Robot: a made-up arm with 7 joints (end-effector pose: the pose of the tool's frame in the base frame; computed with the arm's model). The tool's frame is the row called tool.
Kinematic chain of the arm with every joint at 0, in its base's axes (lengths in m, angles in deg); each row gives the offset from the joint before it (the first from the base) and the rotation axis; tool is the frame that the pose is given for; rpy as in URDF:
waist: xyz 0 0 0.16 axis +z
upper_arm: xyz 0 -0.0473 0.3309 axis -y
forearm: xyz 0 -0.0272 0.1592 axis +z
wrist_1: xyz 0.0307 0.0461 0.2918 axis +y
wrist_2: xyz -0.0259 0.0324 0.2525 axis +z
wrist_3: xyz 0 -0.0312 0.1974 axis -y
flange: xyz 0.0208 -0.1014 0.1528 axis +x
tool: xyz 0 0 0 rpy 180 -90 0
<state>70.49 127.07 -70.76 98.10 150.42 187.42 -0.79</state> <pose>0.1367 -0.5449 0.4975 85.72 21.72 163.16</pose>
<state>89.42 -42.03 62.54 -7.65 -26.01 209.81 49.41</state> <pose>0.1475 0.5305 1.0224 89.83 66.89 26.11</pose>
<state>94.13 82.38 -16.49 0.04 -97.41 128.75 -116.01</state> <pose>-0.1144 -0.8301 0.5597 59.53 -45.53 -10.83</pose>
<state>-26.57 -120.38 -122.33 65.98 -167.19 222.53 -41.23</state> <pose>0.3621 -0.6306 0.1177 -78.09 -11.77 49.95</pose>
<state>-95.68 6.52 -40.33 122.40 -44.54 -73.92 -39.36</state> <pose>-0.4700 -0.1812 0.7247 -12.73 75.01 43.75</pose>
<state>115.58 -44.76 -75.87 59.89 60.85 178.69 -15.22</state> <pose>0.1708 0.5550 0.8179 -18.66 6.10 -137.75</pose>
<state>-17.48 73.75 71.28 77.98 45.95 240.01 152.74</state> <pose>-0.2247 0.4252 0.6549 -18.08 -84.69 82.57</pose>
